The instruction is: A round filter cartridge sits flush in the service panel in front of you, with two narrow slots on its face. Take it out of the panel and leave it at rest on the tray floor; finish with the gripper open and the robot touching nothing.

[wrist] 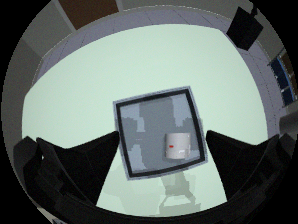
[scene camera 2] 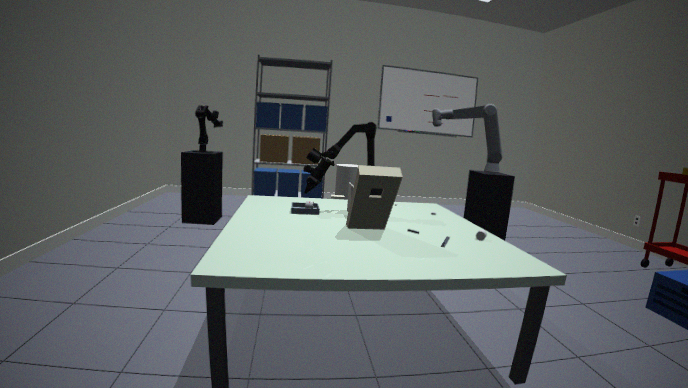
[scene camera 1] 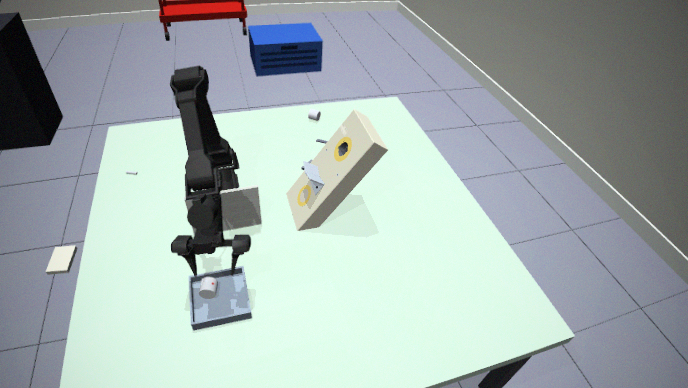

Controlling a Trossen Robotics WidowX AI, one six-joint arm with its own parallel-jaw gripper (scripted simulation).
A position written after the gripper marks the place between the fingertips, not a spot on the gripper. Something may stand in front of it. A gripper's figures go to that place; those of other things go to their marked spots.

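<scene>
Tray (scene camera 1: 231, 304), 1130 mm from the lens. Gripper (scene camera 1: 214, 275), 1060 mm from the lens.
</scene>
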